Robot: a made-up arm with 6 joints. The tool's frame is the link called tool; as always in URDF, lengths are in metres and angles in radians.
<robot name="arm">
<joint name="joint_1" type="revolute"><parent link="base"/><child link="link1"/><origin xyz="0.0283 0.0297 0.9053" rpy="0.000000 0.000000 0.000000"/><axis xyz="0 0 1"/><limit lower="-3.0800" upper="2.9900"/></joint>
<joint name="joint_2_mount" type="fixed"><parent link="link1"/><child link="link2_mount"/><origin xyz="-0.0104 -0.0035 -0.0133" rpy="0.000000 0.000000 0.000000"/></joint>
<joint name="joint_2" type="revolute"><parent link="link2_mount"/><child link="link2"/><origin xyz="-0.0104 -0.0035 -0.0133" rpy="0.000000 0.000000 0.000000"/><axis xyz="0 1 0"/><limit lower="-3.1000" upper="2.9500"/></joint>
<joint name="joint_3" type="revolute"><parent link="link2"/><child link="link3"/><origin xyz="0.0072 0.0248 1.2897" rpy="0.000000 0.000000 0.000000"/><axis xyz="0 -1 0"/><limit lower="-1.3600" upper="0.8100"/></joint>
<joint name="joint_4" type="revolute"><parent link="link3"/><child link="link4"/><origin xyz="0.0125 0.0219 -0.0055" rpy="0.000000 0.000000 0.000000"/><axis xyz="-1 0 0"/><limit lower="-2.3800" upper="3.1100"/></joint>
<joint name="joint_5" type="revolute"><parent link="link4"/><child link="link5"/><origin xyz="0.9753 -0.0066 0.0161" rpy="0.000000 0.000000 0.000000"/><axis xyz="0 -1 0"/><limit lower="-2.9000" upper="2.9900"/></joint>
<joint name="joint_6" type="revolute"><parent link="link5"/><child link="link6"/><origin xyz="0.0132 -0.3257 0.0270" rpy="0.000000 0.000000 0.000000"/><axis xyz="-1 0 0"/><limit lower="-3.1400" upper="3.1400"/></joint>
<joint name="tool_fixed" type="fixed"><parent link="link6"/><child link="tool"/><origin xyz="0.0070 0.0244 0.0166" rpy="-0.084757 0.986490 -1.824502"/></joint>
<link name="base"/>
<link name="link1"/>
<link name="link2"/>
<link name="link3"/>
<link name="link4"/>
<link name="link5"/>
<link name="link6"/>
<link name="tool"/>
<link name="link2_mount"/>
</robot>
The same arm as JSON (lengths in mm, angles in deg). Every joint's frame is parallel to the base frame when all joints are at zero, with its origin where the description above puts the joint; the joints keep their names.
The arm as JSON. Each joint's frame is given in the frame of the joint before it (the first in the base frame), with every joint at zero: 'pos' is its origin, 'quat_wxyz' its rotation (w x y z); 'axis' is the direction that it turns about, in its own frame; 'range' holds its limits. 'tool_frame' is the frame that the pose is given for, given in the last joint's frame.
{"length_unit": "mm", "angle_unit": "deg", "joints": [
  {"joint": "joint_1", "pos": [28.3, 29.7, 905.3], "quat_wxyz": [1.0, 0.0, 0.0, 0.0], "axis": "+z", "range": [-176.47, 171.31]},
  {"joint": "joint_2", "pos": [-20.8, -7.0, -26.6], "quat_wxyz": [1.0, 0.0, 0.0, 0.0], "axis": "+y", "range": [-177.62, 169.02]},
  {"joint": "joint_3", "pos": [7.2, 24.8, 1289.7], "quat_wxyz": [1.0, 0.0, 0.0, 0.0], "axis": "-y", "range": [-77.92, 46.41]},
  {"joint": "joint_4", "pos": [12.5, 21.9, -5.5], "quat_wxyz": [1.0, 0.0, 0.0, 0.0], "axis": "-x", "range": [-136.36, 178.19]},
  {"joint": "joint_5", "pos": [975.3, -6.6, 16.1], "quat_wxyz": [1.0, 0.0, 0.0, 0.0], "axis": "-y", "range": [-166.16, 171.31]},
  {"joint": "joint_6", "pos": [13.2, -325.7, 27.0], "quat_wxyz": [1.0, 0.0, 0.0, 0.0], "axis": "-x", "range": [-179.91, 179.91]}
], "tool_frame": {"pos": [7.0, 24.4, 16.6], "quat_wxyz": [0.554402, 0.3513, 0.319011, -0.68371]}}

